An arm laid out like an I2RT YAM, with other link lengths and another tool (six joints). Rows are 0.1 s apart.
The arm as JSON. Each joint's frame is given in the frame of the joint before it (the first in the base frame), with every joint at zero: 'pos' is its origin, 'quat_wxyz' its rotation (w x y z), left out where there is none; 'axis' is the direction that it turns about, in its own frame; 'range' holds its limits. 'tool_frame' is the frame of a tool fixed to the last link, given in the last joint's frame.
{
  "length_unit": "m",
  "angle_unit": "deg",
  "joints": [
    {
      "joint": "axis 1",
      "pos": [
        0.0,
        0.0,
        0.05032
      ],
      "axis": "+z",
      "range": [
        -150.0,
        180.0
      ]
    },
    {
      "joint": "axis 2",
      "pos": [
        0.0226,
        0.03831,
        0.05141
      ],
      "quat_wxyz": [
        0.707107,
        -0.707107,
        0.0,
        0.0
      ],
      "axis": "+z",
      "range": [
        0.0,
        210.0
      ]
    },
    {
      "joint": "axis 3",
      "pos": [
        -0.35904,
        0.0,
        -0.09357
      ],
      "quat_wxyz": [
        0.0,
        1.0,
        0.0,
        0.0
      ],
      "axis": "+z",
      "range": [
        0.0,
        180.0
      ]
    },
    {
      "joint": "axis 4",
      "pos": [
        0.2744,
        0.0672,
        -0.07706
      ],
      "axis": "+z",
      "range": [
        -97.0,
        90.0
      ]
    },
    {
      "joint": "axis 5",
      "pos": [
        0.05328,
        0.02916,
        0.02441
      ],
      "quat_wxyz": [
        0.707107,
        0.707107,
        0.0,
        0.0
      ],
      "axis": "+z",
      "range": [
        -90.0,
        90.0
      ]
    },
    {
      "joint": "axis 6",
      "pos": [
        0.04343,
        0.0,
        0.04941
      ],
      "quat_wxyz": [
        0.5,
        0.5,
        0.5,
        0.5
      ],
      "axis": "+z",
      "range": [
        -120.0,
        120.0
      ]
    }
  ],
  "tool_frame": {
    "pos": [
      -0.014,
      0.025,
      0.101
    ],
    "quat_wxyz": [
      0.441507,
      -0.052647,
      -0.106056,
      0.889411
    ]
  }
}
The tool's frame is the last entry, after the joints.
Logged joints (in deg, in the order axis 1, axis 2, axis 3, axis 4, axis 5, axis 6), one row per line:
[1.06, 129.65, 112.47, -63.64, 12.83, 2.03]
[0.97, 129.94, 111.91, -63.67, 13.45, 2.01]
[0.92, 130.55, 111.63, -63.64, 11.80, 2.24]
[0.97, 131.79, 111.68, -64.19, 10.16, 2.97]
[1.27, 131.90, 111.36, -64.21, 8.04, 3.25]
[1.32, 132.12, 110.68, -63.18, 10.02, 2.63]
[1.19, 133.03, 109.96, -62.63, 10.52, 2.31]
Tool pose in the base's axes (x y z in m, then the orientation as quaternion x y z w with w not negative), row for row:
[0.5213, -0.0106, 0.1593, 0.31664, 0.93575, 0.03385, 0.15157]
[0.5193, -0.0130, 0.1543, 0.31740, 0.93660, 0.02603, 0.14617]
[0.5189, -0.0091, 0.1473, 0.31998, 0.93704, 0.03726, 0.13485]
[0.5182, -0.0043, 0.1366, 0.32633, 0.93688, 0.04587, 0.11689]
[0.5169, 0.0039, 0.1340, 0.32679, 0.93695, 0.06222, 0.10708]
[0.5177, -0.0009, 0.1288, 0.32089, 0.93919, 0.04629, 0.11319]
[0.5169, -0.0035, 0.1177, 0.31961, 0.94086, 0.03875, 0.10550]
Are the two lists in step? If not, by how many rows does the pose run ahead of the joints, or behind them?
They are in step.
